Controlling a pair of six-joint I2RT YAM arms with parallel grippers.
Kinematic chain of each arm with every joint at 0, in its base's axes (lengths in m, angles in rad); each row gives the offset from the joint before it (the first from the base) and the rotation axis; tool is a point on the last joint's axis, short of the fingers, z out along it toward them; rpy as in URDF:
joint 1: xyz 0 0 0.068 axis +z
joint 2: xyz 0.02 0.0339 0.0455 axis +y
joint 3: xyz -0.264 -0.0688 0 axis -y
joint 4: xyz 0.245 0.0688 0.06 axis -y
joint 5: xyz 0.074 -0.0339 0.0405 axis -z
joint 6: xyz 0.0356 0 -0.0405 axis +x
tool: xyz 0 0 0 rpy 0 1.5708 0
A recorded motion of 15 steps. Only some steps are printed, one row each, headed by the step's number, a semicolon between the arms.
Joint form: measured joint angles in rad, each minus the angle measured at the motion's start. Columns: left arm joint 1, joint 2, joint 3, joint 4, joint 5, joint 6; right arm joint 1, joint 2, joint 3, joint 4, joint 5, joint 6.
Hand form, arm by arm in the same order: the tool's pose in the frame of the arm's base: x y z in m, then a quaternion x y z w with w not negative. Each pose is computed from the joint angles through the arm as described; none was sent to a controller.
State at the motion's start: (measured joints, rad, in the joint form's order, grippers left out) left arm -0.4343 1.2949 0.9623 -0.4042 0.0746 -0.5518; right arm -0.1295 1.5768 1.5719 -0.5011 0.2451 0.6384
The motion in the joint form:
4: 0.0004 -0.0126 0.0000 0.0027 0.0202 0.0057; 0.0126 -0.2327 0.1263 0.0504 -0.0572 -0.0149
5: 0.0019 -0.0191 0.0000 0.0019 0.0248 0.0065; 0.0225 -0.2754 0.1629 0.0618 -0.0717 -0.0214
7: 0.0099 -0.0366 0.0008 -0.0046 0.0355 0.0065; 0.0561 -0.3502 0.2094 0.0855 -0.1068 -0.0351
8: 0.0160 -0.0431 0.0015 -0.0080 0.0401 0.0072; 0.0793 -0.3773 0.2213 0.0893 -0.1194 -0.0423
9: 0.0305 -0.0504 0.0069 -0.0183 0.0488 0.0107; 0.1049 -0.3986 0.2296 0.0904 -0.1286 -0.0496
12: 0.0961 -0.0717 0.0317 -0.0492 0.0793 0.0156; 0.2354 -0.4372 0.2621 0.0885 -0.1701 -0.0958
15: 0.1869 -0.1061 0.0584 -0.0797 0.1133 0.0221; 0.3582 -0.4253 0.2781 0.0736 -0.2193 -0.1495
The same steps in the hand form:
4: 0.2513 -0.1201 0.2742 -0.03154 0.90982 -0.23177 0.34279; 0.2755 -0.0390 0.5015 0.32549 0.66441 0.10045 0.66523
5: 0.2504 -0.1194 0.2758 -0.03071 0.90860 -0.23437 0.34435; 0.2538 -0.0334 0.5247 0.30730 0.63912 0.11775 0.69515
7: 0.2481 -0.1164 0.2800 -0.03168 0.90591 -0.23962 0.34772; 0.2148 -0.0207 0.5572 0.26649 0.60027 0.15335 0.73834
8: 0.2476 -0.1145 0.2816 -0.03301 0.90498 -0.24101 0.34906; 0.2008 -0.0146 0.5661 0.24859 0.59031 0.16803 0.74933
9: 0.2477 -0.1106 0.2845 -0.03604 0.90417 -0.24178 0.35031; 0.1896 -0.0088 0.5722 0.23249 0.58409 0.18113 0.75629
12: 0.2501 -0.0937 0.2956 -0.05612 0.89918 -0.24426 0.35869; 0.1641 0.0148 0.5867 0.15931 0.57963 0.23316 0.76439
15: 0.2503 -0.0701 0.3105 -0.08436 0.88934 -0.24506 0.37669; 0.1630 0.0370 0.5875 0.08868 0.59861 0.27224 0.74812

